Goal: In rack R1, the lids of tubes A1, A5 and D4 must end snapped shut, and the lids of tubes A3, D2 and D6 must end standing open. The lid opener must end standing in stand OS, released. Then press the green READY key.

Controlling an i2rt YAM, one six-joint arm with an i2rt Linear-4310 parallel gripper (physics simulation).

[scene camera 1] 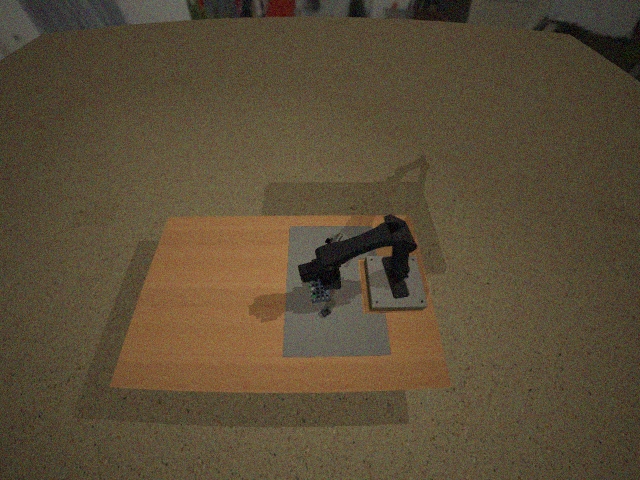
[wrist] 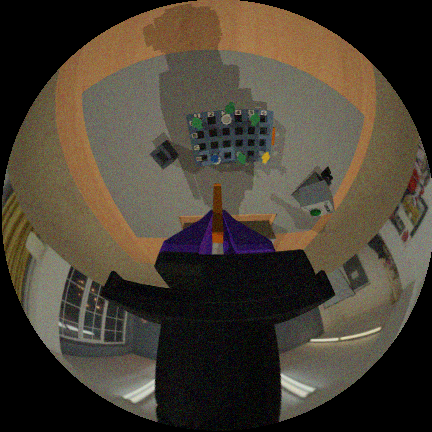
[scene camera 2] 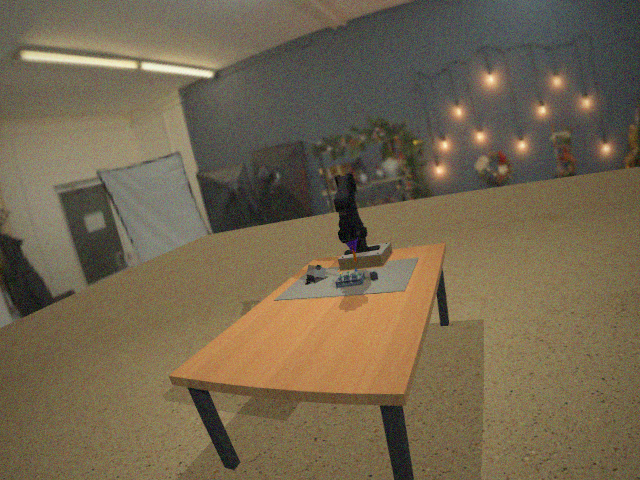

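Pixels of known places: gripper, fingertip midpoint: (scene camera 1: 333, 283) (wrist: 217, 214) (scene camera 2: 354, 251); arm's base at its link origin: (scene camera 1: 394, 276) (scene camera 2: 362, 250).
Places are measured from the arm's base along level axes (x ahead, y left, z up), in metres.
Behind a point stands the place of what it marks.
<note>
My gripper (wrist: 217, 214) @[x 0.293, y 0.012, z 0.077 m] (scene camera 2: 352, 246) @[x 0.293, y 0.012, z 0.077 m] has purple fingers and is shut on the orange lid opener (wrist: 217, 199) @[x 0.304, y 0.009, z 0.066 m] (scene camera 2: 353, 255) @[x 0.304, y 0.007, z 0.063 m]. It holds the opener above the grey mat (wrist: 120, 120) @[x 0.424, y 0.161, z -0.061 m] (scene camera 1: 337, 333) @[x 0.303, y 0.188, z -0.061 m] (scene camera 2: 394, 281) @[x 0.415, y 0.193, z -0.061 m], with the tip just short of row D of the blue rack R1 (wrist: 231, 139) @[x 0.342, y -0.023, z -0.031 m] (scene camera 1: 320, 295) @[x 0.348, y 0.018, z -0.031 m] (scene camera 2: 350, 279) @[x 0.380, y -0.016, z -0.031 m]. Green-lidded tubes sit in A1 (wrist: 196, 123) @[x 0.375, y 0.023, z -0.013 m], A5 (wrist: 254, 118) @[x 0.374, y -0.054, z -0.013 m] and D4 (wrist: 241, 157) @[x 0.317, y -0.033, z -0.013 m]. At A3 a pale tube mouth (wrist: 226, 119) @[x 0.374, y -0.017, z -0.020 m] shows, with a green lid (wrist: 229, 107) @[x 0.390, y -0.021, z -0.005 m] standing behind it. D2 (wrist: 214, 159) @[x 0.323, y 0.007, z -0.002 m] is blue and D6 (wrist: 265, 157) @[x 0.314, y -0.072, z -0.013 m] is yellow. The dark stand OS (wrist: 164, 154) @[x 0.332, y 0.096, z -0.055 m] (scene camera 1: 326, 312) @[x 0.335, y 0.099, z -0.029 m] (scene camera 2: 373, 275) @[x 0.355, y 0.092, z -0.037 m] is empty.
A grey console (wrist: 312, 192) @[x 0.227, y -0.202, z -0.019 m] (scene camera 2: 315, 272) @[x 0.247, y -0.220, z -0.010 m] with the green READY key (wrist: 315, 212) @[x 0.189, y -0.210, z 0.008 m] lies to the right of the rack in the wrist view. The arm's base plate (scene camera 1: 415, 297) @[x -0.062, y 0.110, z -0.003 m] (scene camera 2: 366, 259) @[x 0.129, y 0.035, z -0.018 m] sits on the wooden table (scene camera 1: 199, 310) @[x 0.902, y -0.009, z -0.064 m] (scene camera 2: 318, 352) @[x 0.995, y -0.033, z -0.064 m] beside the mat.
</note>
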